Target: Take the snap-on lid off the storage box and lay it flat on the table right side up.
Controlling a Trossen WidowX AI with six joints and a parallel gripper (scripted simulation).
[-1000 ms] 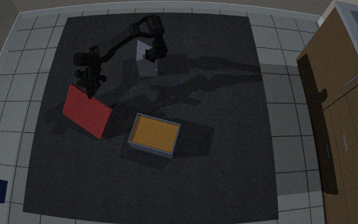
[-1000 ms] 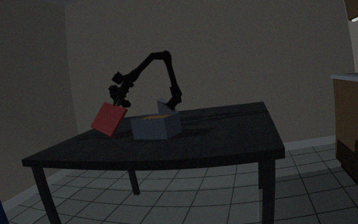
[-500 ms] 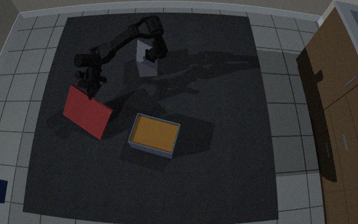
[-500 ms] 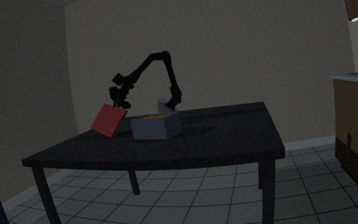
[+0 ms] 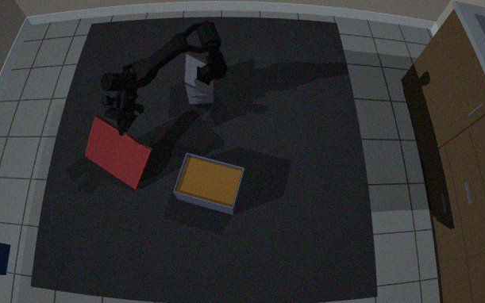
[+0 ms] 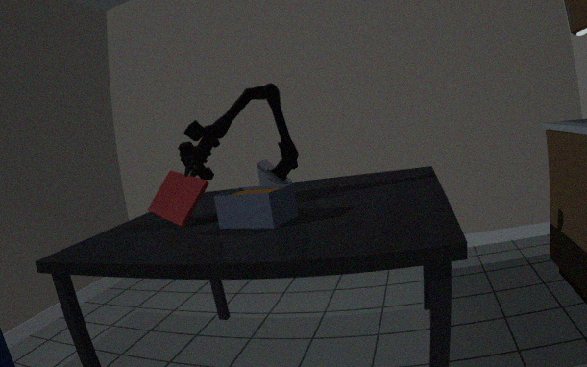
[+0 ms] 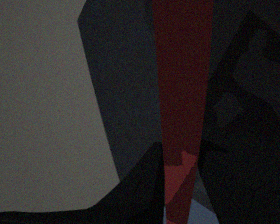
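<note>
My gripper tip is now 40 mm short of the lid, 40 mm to the left of it and 60 mm above it. Round my gripper tip: storage box: 160 mm ahead, 300 mm to the left, 100 mm below.
</note>
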